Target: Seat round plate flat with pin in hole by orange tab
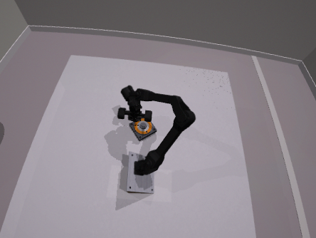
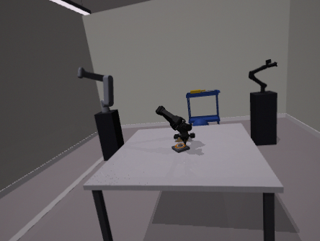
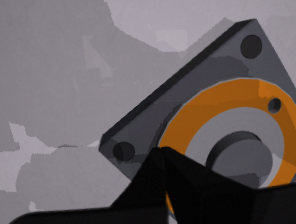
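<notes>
Right now my gripper tip is 2 cm past the square base, 5 cm to the left of it and 2 cm above it.
</notes>
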